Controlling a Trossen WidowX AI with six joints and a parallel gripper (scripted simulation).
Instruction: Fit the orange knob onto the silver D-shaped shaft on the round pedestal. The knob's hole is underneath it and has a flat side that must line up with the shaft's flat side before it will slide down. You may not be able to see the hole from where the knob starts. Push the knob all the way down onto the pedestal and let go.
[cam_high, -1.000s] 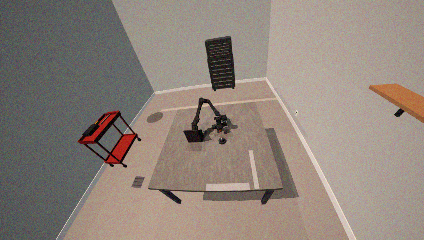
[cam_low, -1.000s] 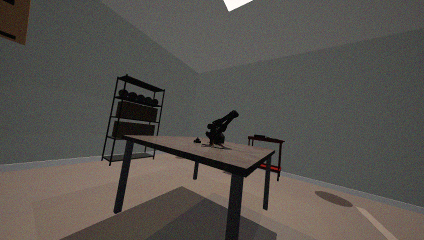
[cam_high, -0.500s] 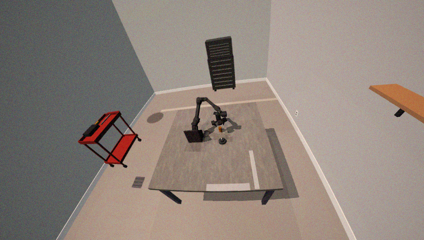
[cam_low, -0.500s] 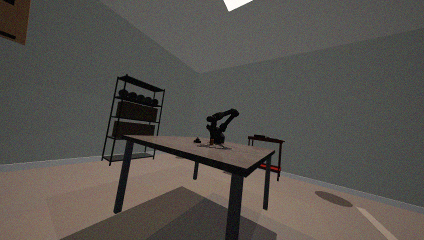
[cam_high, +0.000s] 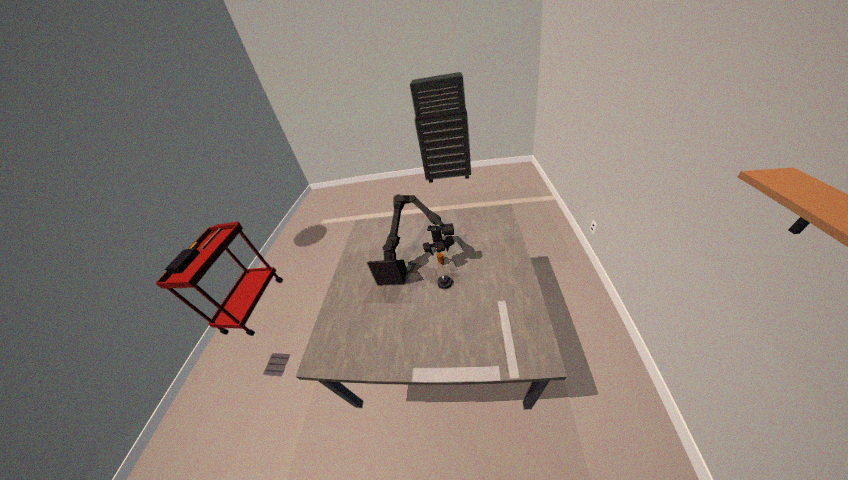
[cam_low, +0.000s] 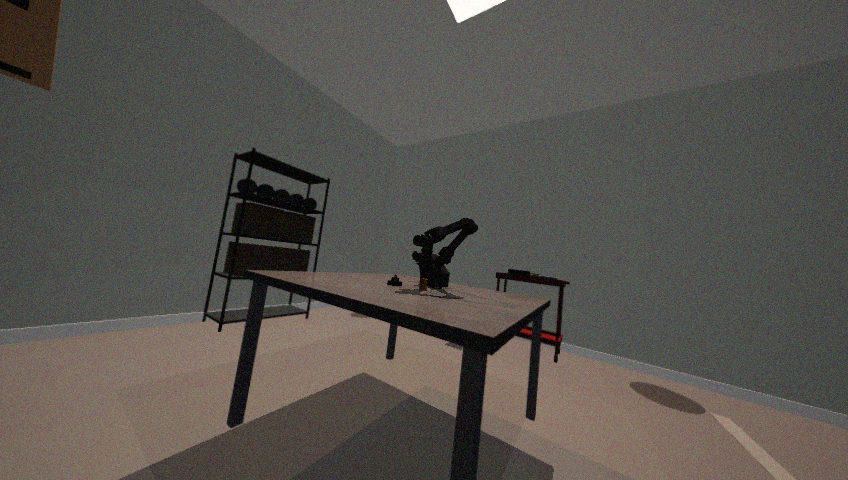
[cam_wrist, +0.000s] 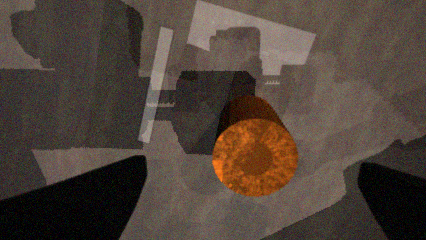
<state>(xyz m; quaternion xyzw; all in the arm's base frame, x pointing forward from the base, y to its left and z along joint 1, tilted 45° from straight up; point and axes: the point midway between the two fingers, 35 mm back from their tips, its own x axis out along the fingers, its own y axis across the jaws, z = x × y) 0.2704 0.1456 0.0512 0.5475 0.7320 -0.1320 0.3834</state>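
Now: the orange knob 3 cm below my gripper tip. The rest, counted from my gripper tip: dark round pedestal: 5 cm ahead, 17 cm to the right, 4 cm below.
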